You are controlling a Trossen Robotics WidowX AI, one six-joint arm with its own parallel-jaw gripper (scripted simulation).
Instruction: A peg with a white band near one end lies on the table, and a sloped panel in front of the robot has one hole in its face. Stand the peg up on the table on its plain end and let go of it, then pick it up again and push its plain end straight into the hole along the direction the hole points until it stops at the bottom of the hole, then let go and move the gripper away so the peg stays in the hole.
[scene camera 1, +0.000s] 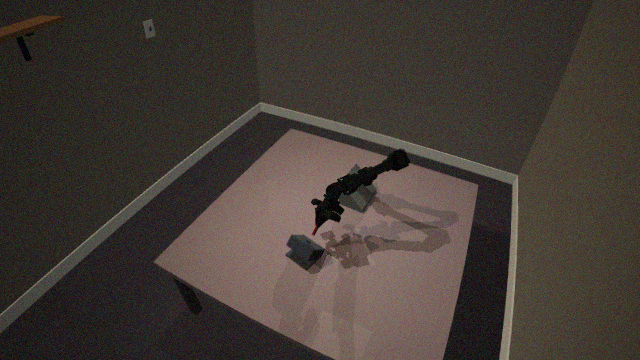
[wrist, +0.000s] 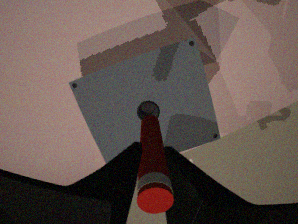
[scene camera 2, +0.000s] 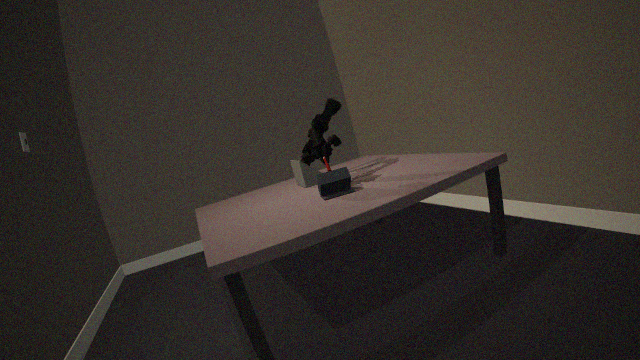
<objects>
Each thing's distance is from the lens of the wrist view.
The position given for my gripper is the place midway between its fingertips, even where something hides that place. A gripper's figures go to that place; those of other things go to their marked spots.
my gripper (wrist: 151,151): 0.10 m
sloped panel (wrist: 173,77): 0.17 m
</objects>
